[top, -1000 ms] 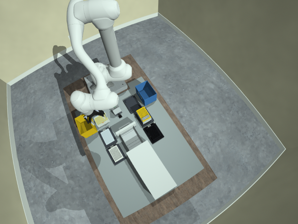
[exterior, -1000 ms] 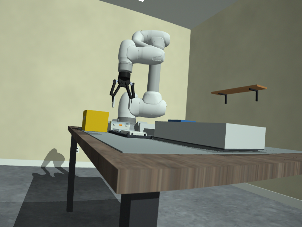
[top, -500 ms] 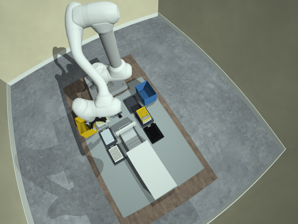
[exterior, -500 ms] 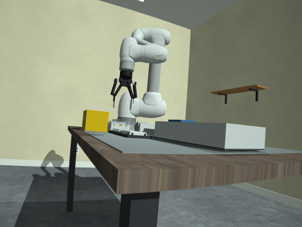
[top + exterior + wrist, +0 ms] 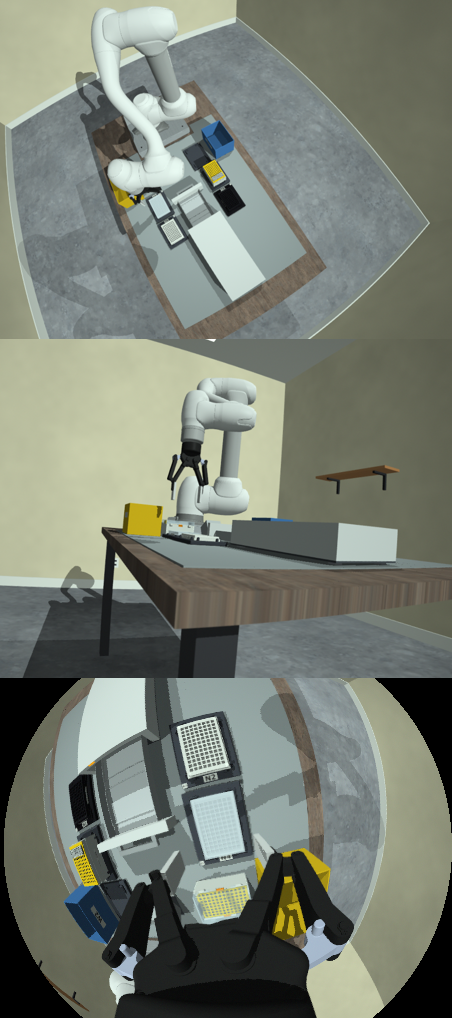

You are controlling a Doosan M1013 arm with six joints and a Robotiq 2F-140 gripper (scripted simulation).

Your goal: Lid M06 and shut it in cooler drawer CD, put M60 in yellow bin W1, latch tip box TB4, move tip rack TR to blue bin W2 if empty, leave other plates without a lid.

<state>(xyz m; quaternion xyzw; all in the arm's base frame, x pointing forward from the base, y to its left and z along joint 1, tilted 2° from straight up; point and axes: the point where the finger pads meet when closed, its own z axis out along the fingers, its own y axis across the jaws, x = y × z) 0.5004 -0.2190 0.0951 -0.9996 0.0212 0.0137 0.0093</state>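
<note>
The plate lid lies 10 mm ahead of my hand and 150 mm below it. From my hand the other things lie so: dark nest N4: 10 mm ahead, 160 mm below; tip box lid: 160 mm behind, 30 mm to the left, 110 mm below; tip box TB4: 160 mm behind, 30 mm to the left, 120 mm below.
</note>
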